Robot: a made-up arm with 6 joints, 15 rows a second.
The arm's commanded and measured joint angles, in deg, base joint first. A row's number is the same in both.
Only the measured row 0 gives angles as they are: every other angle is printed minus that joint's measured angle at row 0.
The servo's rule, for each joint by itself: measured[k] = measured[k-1] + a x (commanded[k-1-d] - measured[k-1]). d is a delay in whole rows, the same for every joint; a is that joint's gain. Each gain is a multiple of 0.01, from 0.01 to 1. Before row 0 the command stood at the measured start. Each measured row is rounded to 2 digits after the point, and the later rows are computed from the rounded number. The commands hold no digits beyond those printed.
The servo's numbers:
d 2
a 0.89 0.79 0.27 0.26 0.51 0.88
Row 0, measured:
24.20, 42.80, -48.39, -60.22, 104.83, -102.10
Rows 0 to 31, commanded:
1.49, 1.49, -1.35, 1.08, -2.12, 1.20
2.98, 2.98, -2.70, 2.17, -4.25, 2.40
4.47, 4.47, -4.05, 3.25, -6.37, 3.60
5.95, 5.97, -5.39, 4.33, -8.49, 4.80
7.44, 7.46, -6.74, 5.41, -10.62, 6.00
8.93, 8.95, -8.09, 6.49, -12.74, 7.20
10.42, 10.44, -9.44, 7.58, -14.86, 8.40
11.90, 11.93, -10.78, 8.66, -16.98, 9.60
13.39, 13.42, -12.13, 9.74, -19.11, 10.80
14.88, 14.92, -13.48, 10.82, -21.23, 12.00
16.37, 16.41, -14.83, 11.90, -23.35, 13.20
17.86, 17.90, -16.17, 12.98, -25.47, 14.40
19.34, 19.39, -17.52, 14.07, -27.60, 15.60
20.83, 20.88, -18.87, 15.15, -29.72, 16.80
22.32, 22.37, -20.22, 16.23, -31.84, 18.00
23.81, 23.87, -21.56, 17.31, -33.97, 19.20
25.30, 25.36, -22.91, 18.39, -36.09, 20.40
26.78, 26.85, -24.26, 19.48, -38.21, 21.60
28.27, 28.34, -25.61, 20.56, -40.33, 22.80
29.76, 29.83, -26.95, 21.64, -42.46, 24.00
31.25, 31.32, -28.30, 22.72, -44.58, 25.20
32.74, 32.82, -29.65, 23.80, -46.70, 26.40
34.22, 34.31, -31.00, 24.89, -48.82, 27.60
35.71, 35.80, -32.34, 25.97, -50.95, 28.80
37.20, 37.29, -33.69, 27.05, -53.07, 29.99
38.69, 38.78, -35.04, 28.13, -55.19, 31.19
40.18, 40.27, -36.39, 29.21, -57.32, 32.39
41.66, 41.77, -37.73, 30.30, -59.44, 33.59
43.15, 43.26, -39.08, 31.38, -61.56, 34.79
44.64, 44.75, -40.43, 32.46, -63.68, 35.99
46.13, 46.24, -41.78, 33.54, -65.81, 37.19
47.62, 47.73, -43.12, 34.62, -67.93, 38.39
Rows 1 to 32, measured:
0.00, 0.00, 0.00, 0.00, 0.00, 0.00
0.00, 0.00, 0.00, 0.00, 0.00, 0.00
1.33, 1.18, -0.36, 0.28, -1.08, 1.06
2.80, 2.60, -0.99, 0.77, -2.70, 2.24
4.29, 4.08, -1.82, 1.41, -4.57, 3.44
5.77, 5.57, -2.78, 2.17, -6.57, 4.64
7.26, 7.06, -3.85, 3.01, -8.64, 5.84
8.75, 8.55, -4.99, 3.91, -10.73, 7.04
10.24, 10.04, -6.19, 4.86, -12.84, 8.24
11.72, 11.53, -7.43, 5.85, -14.95, 9.44
13.21, 13.02, -8.70, 6.86, -17.07, 10.64
14.70, 14.52, -9.99, 7.89, -19.19, 11.84
16.19, 16.01, -11.30, 8.93, -21.31, 13.04
17.68, 17.50, -12.61, 9.98, -23.43, 14.24
19.16, 18.99, -13.94, 11.04, -25.56, 15.44
20.65, 20.48, -15.27, 12.11, -27.68, 16.64
22.14, 21.97, -16.61, 13.18, -29.80, 17.84
23.63, 23.47, -17.95, 14.25, -31.93, 19.04
25.12, 24.96, -19.29, 15.33, -34.05, 20.24
26.60, 26.45, -20.63, 16.41, -36.17, 21.44
28.09, 27.94, -21.97, 17.49, -38.29, 22.64
29.58, 29.43, -23.31, 18.57, -40.42, 23.84
31.07, 30.92, -24.66, 19.65, -42.54, 25.04
32.56, 32.42, -26.01, 20.73, -44.66, 26.24
34.04, 33.91, -27.36, 21.81, -46.78, 27.44
35.53, 35.40, -28.70, 22.89, -48.91, 28.64
37.02, 36.89, -30.05, 23.97, -51.03, 29.83
38.51, 38.38, -31.40, 25.05, -53.15, 31.03
40.00, 39.87, -32.75, 26.13, -55.28, 32.23
41.48, 41.37, -34.09, 27.21, -57.40, 33.43
42.97, 42.86, -35.44, 28.29, -59.52, 34.63
44.46, 44.35, -36.79, 29.37, -61.64, 35.83

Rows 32 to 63, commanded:
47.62, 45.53, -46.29, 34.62, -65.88, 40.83
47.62, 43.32, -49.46, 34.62, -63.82, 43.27
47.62, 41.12, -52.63, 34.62, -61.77, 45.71
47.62, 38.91, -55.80, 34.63, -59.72, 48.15
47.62, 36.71, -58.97, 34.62, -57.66, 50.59
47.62, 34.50, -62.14, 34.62, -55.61, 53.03
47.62, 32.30, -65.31, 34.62, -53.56, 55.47
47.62, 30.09, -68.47, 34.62, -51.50, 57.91
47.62, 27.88, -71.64, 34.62, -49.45, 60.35
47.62, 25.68, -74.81, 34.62, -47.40, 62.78
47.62, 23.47, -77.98, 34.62, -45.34, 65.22
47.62, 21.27, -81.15, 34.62, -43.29, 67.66
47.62, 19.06, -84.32, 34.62, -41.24, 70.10
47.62, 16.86, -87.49, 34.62, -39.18, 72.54
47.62, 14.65, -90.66, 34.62, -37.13, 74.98
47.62, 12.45, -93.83, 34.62, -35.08, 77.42
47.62, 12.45, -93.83, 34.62, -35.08, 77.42
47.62, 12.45, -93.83, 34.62, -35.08, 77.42
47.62, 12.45, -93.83, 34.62, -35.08, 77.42
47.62, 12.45, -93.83, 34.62, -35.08, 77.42
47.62, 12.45, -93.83, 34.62, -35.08, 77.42
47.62, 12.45, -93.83, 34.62, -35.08, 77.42
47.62, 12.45, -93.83, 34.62, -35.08, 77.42
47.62, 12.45, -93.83, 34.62, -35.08, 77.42
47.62, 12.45, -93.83, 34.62, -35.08, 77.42
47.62, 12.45, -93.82, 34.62, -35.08, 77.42
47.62, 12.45, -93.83, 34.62, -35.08, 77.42
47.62, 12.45, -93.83, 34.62, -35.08, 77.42
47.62, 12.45, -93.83, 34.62, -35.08, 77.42
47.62, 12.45, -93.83, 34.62, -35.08, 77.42
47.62, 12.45, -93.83, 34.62, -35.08, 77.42
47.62, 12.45, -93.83, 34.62, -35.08, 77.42
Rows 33 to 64, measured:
45.95, 45.84, -38.14, 30.45, -63.77, 37.03
47.44, 47.33, -39.48, 31.53, -65.89, 38.23
47.60, 45.91, -41.32, 32.33, -65.88, 40.52
47.62, 43.86, -43.52, 32.93, -64.83, 42.94
47.62, 41.70, -45.98, 33.37, -63.27, 45.38
47.62, 39.50, -48.63, 33.70, -61.46, 47.82
47.62, 37.30, -51.42, 33.94, -59.52, 50.26
47.62, 35.09, -54.31, 34.12, -57.53, 52.70
47.62, 32.89, -57.28, 34.25, -55.51, 55.14
47.62, 30.68, -60.30, 34.35, -53.46, 57.58
47.62, 28.47, -63.36, 34.42, -51.41, 60.02
47.62, 26.27, -66.45, 34.47, -49.36, 62.45
47.62, 24.06, -69.56, 34.51, -47.31, 64.89
47.62, 21.86, -72.69, 34.54, -45.26, 67.33
47.62, 19.65, -75.83, 34.56, -43.21, 69.77
47.62, 17.45, -78.98, 34.58, -41.15, 72.21
47.62, 15.24, -82.13, 34.59, -39.10, 74.65
47.62, 13.04, -85.29, 34.60, -37.05, 77.09
47.62, 12.57, -87.60, 34.61, -36.05, 77.38
47.62, 12.48, -89.28, 34.61, -35.56, 77.42
47.62, 12.46, -90.51, 34.61, -35.32, 77.42
47.62, 12.45, -91.41, 34.61, -35.20, 77.42
47.62, 12.45, -92.06, 34.61, -35.14, 77.42
47.62, 12.45, -92.54, 34.61, -35.11, 77.42
47.62, 12.45, -92.89, 34.61, -35.09, 77.42
47.62, 12.45, -93.14, 34.61, -35.08, 77.42
47.62, 12.45, -93.33, 34.61, -35.08, 77.42
47.62, 12.45, -93.46, 34.61, -35.08, 77.42
47.62, 12.45, -93.56, 34.61, -35.08, 77.42
47.62, 12.45, -93.63, 34.61, -35.08, 77.42
47.62, 12.45, -93.68, 34.61, -35.08, 77.42
47.62, 12.45, -93.72, 34.61, -35.08, 77.42

